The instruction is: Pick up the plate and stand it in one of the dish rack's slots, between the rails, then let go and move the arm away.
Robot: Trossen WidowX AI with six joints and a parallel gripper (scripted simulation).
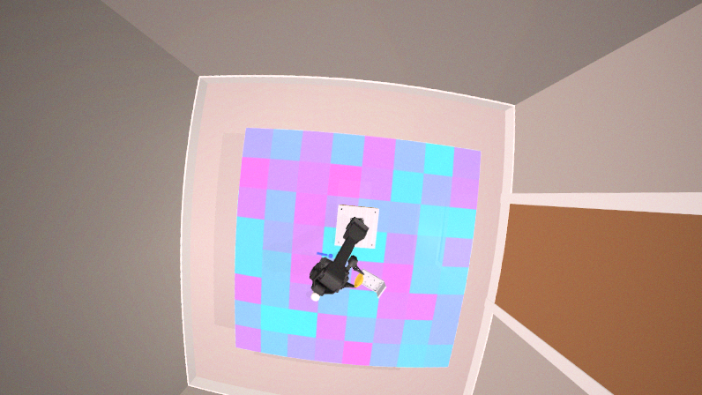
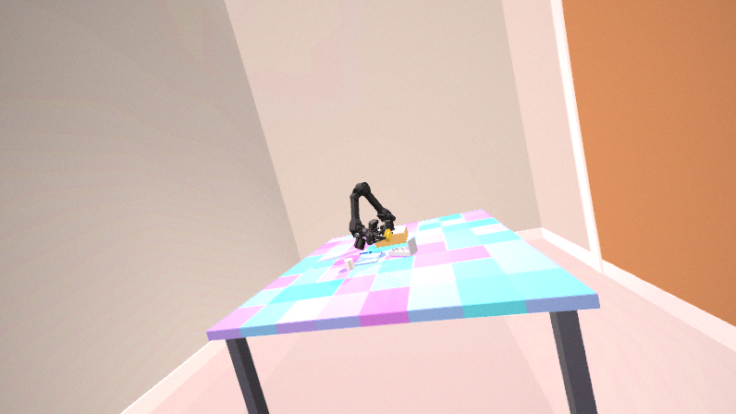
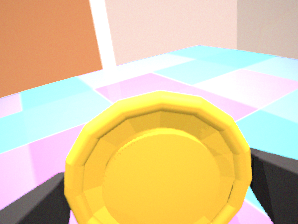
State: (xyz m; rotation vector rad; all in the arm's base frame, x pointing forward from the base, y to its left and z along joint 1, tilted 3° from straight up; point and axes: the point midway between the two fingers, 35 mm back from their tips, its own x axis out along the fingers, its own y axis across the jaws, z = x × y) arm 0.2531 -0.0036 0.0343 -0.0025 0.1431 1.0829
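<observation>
Now: the dish rack 8 cm below my gripper tip, 6 cm to the left of it and 4 cm ahead of it. From my gripper tip the other things lie so: yellow plate: 1 cm to the right; small white cup: 22 cm to the right, 13 cm ahead, 8 cm below; blue spoon: 18 cm to the right, 10 cm below, 9 cm behind.
</observation>
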